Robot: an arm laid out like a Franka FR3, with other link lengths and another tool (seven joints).
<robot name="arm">
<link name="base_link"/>
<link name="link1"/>
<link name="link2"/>
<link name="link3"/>
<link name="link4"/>
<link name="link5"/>
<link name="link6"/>
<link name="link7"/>
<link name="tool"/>
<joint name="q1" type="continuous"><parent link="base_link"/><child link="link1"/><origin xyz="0.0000 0.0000 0.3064" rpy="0.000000 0.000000 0.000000"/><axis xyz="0 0 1"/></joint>
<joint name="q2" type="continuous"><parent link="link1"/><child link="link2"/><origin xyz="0.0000 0.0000 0.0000" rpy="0.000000 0.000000 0.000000"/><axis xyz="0 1 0"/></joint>
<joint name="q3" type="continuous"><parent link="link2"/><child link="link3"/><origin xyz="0.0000 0.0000 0.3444" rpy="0.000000 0.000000 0.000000"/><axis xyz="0 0 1"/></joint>
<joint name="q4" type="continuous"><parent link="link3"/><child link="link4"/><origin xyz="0.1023 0.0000 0.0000" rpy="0.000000 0.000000 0.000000"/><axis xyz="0 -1 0"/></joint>
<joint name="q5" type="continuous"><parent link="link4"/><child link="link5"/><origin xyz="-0.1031 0.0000 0.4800" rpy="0.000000 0.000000 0.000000"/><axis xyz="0 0 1"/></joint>
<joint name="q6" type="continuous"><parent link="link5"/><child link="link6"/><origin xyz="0.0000 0.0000 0.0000" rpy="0.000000 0.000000 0.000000"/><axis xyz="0 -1 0"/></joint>
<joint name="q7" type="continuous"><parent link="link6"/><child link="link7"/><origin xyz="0.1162 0.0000 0.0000" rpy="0.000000 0.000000 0.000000"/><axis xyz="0 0 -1"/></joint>
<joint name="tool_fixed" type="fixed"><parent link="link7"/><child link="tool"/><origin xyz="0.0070 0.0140 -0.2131" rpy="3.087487 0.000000 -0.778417"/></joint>
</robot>
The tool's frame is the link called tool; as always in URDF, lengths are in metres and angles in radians. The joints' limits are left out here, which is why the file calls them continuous.
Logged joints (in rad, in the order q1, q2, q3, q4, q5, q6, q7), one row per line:
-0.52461 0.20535 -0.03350 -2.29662 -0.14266 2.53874 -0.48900
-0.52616 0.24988 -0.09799 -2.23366 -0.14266 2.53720 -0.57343
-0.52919 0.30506 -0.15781 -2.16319 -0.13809 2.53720 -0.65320
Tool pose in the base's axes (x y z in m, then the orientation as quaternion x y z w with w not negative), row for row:
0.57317 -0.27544 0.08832 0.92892 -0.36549 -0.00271 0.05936
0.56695 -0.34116 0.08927 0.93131 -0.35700 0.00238 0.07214
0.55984 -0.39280 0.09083 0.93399 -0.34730 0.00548 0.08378
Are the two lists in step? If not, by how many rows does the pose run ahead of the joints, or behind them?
The pose runs 1 row behind the joints: the pose in row i belongs to the joints in row i - 1.
